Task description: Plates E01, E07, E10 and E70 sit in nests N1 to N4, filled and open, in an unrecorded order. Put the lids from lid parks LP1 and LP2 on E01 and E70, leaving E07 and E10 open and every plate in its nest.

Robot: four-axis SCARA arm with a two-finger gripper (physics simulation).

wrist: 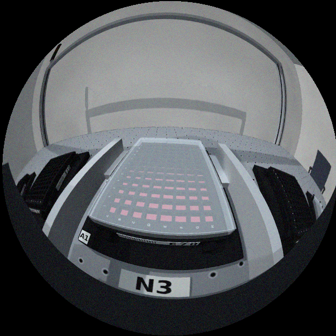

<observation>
In view: a plate E70 [156,240], a clear lid [163,187], a nest n3 [175,257], a n3 label [153,285] and a nest N4 [265,187].
</observation>
